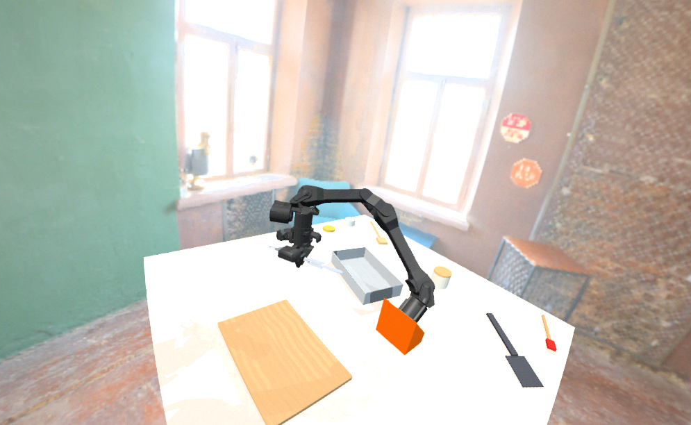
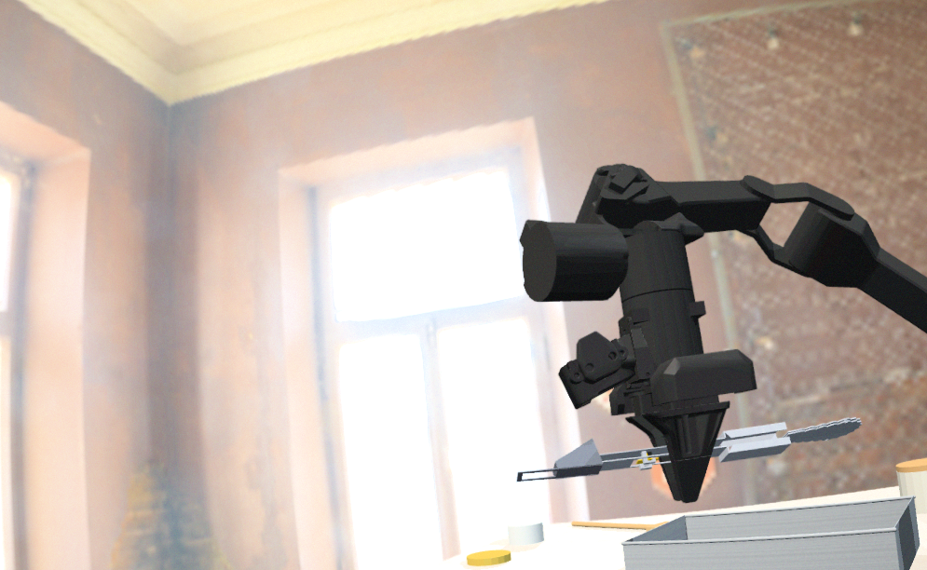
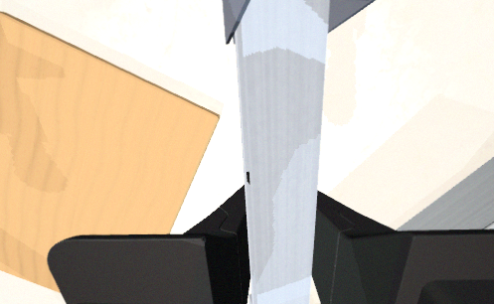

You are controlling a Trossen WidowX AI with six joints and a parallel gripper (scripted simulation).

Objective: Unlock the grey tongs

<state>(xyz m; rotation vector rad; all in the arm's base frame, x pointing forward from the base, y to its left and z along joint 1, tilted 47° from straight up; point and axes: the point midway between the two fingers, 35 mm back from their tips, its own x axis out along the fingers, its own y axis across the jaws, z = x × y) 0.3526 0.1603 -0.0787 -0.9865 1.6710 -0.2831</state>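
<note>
Right now my gripper tip is 18 cm past the wooden board, 17 cm to the right of it and 12 cm above it. From my gripper tip the other things lie so: grey roasting tin (30 cm to the right, 10 cm below, 4 cm behind); then lidded jar (56 cm to the right, 26 cm behind, 10 cm below); then yellow disc (46 cm to the right, 40 cm ahead, 12 cm below).
</note>
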